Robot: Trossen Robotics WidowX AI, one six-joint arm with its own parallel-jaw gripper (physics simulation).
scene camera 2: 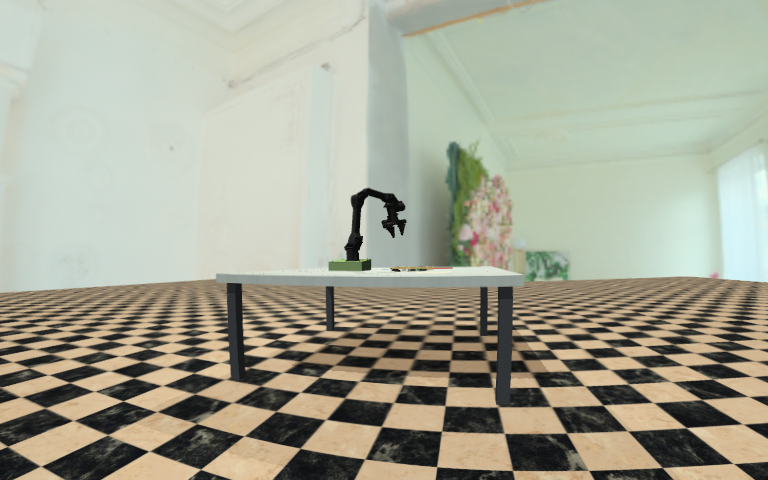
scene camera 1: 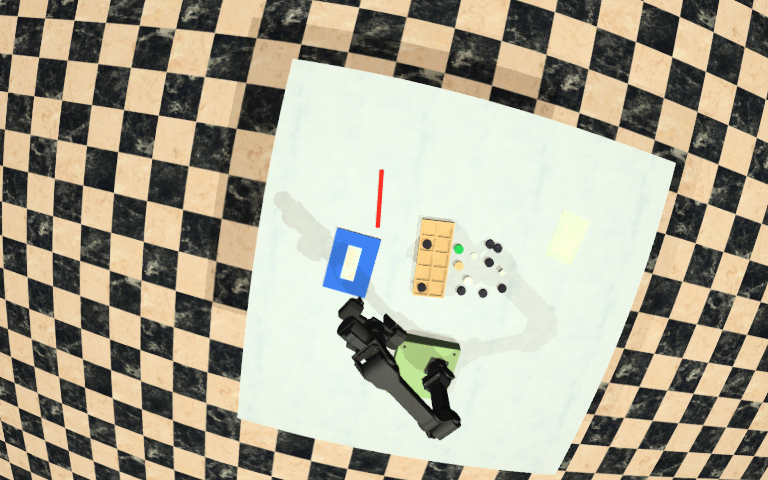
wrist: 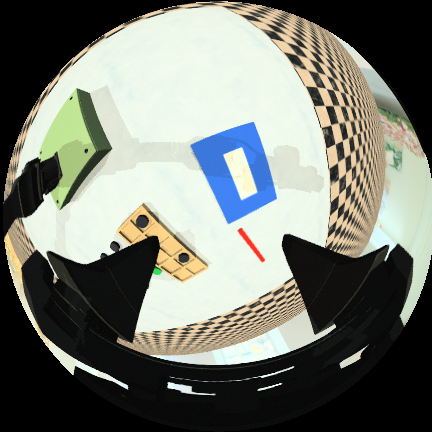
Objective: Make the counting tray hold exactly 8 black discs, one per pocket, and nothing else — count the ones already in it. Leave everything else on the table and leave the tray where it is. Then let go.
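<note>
The tan counting tray [scene camera 1: 439,258] [wrist: 131,230] lies flat, with two columns of pockets. In scene camera 1 its left column holds two black discs: one upper disc [scene camera 1: 427,243] [wrist: 184,258] and one disc at the lower end [scene camera 1: 421,287] [wrist: 142,221]. Several loose black discs lie right of the tray, among them one near the tray [scene camera 1: 461,290], one at the middle [scene camera 1: 489,262] and a close pair at the top, including its right disc [scene camera 1: 497,247]. My gripper [scene camera 1: 372,318] [scene camera 2: 398,234] [wrist: 221,241] is open and empty, high above the table, lower left of the tray in scene camera 1.
A green disc [scene camera 1: 458,249], a tan disc [scene camera 1: 458,265], cream discs [scene camera 1: 474,255] [scene camera 1: 467,280] and a small pale block [scene camera 1: 501,272] lie right of the tray. A blue frame [scene camera 1: 331,268] [wrist: 210,165] and red stick [scene camera 1: 380,198] [wrist: 251,245] lie left; a pale yellow rectangle [scene camera 1: 568,237] lies far right.
</note>
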